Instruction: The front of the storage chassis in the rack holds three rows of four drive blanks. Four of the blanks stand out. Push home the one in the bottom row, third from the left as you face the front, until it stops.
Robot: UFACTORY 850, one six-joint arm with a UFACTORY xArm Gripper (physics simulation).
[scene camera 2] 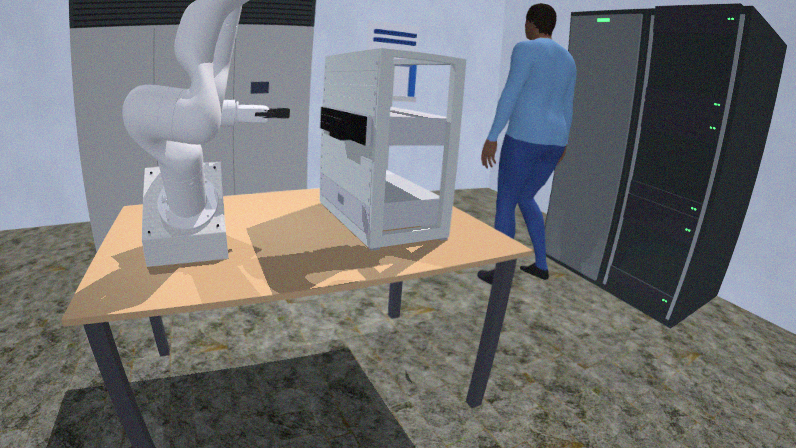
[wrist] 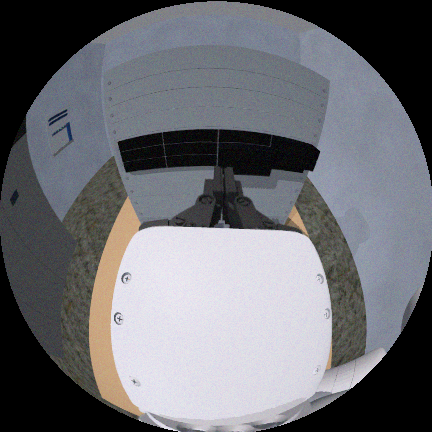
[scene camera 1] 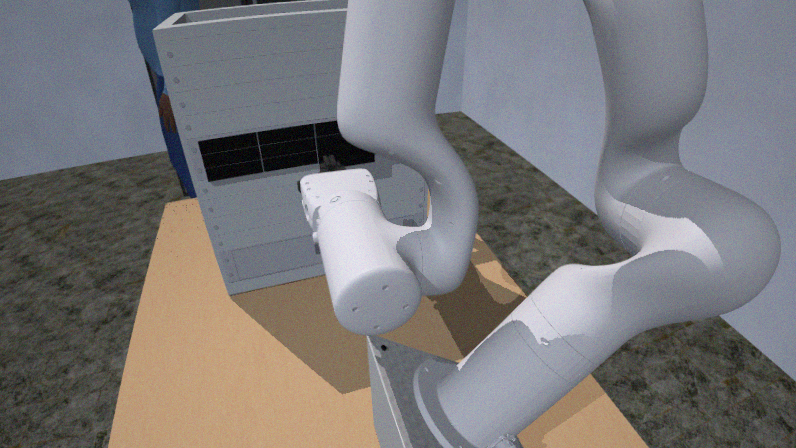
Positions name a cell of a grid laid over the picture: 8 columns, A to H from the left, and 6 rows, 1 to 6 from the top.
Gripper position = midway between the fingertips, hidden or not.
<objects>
My gripper shows in scene camera 2 (C2), in the wrist view (E3) and in scene camera 1 (D3). A grey rack shows in scene camera 2 (D2), in the wrist view (D2) and in scene camera 1 (C2).
</objects>
